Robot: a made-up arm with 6 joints.
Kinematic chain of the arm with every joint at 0, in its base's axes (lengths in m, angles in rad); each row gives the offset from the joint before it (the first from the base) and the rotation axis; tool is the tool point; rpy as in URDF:
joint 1: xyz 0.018 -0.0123 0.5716 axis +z
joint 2: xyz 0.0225 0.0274 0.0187 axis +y
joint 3: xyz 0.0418 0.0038 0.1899 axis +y
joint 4: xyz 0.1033 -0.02 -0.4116 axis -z
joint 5: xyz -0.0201 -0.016 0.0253 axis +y
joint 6: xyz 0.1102 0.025 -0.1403 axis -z
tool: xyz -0.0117 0.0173 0.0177 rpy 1.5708 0 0
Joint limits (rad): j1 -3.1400..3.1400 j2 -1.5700..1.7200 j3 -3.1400..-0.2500 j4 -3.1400..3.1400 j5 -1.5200..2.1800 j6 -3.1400..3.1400
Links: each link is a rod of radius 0.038 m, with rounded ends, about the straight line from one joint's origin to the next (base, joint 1, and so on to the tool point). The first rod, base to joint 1, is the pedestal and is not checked.
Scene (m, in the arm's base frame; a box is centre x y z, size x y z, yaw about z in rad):
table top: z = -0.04
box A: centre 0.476 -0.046 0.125 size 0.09 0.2 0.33 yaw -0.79
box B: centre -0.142 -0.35 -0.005 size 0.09 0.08 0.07 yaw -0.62
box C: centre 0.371 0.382 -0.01 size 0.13 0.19 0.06 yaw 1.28
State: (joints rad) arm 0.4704 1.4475 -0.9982 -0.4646 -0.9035 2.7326
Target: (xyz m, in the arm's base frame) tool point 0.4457 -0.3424 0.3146
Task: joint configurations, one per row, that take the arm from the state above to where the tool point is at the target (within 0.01 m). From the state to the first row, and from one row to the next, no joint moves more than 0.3 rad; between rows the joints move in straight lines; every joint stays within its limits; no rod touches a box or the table.
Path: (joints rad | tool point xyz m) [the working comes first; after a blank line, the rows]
Joints at the target: -0.7066 1.1516 -1.3484 -0.1170 -0.8435 2.7667
Straight joint move there: touches box A.

1: 0.3093 1.5156 -1.0081 -0.2388 -0.9074 2.8345 | 0.2530 0.1089 0.1190
2: 0.1482 1.5838 -1.0180 -0.0130 -0.9113 2.9363 | 0.2486 0.0299 0.1023
3: -0.0130 1.6519 -1.0279 0.2128 -0.9151 3.0382 | 0.2174 -0.0427 0.0921
4: -0.1741 1.7200 -1.0378 0.4386 -0.9190 3.1400 | 0.1636 -0.0994 0.0891
5: -0.2769 1.7200 -1.3097 0.4521 -0.8512 3.1400 | 0.2620 -0.1470 0.0820
6: -0.3797 1.7200 -1.5816 0.4656 -0.7834 3.1400 | 0.3511 -0.2150 0.1047
7: -0.4825 1.7200 -1.8535 0.4791 -0.7156 3.1400 | 0.4210 -0.2983 0.1567
8: -0.5853 1.7200 -2.1255 0.4926 -0.6478 3.1400 | 0.4639 -0.3889 0.2353
9: -0.6258 1.5305 -1.8664 0.2894 -0.7130 3.0156 | 0.4652 -0.3838 0.2625
10: -0.6662 1.3410 -1.6074 0.0862 -0.7783 2.8912 | 0.4595 -0.3683 0.2891
11: -0.7066 1.1516 -1.3484 -0.1170 -0.8435 2.7667 | 0.4457 -0.3424 0.3146

